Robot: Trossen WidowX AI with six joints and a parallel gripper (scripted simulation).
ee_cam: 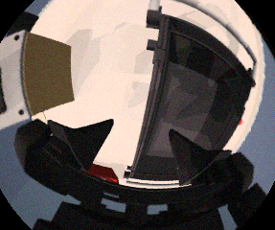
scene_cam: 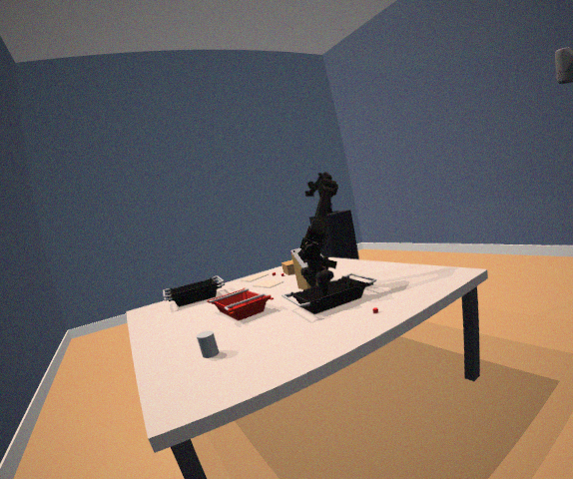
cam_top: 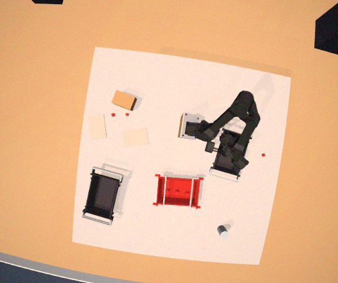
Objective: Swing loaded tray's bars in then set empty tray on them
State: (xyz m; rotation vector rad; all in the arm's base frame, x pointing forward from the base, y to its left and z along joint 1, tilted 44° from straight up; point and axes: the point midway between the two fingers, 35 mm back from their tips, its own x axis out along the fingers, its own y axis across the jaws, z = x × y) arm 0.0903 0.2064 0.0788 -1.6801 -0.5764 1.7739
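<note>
Now: gripper tip 80 mm to the right of the black tray, 20 mm below it and 10 mm short of it. From my gripper tip the other things lie so: grey cylinder (510 mm ahead, 120 mm to the left, 10 mm above); tan box (600 mm to the right, 210 mm behind).
</note>
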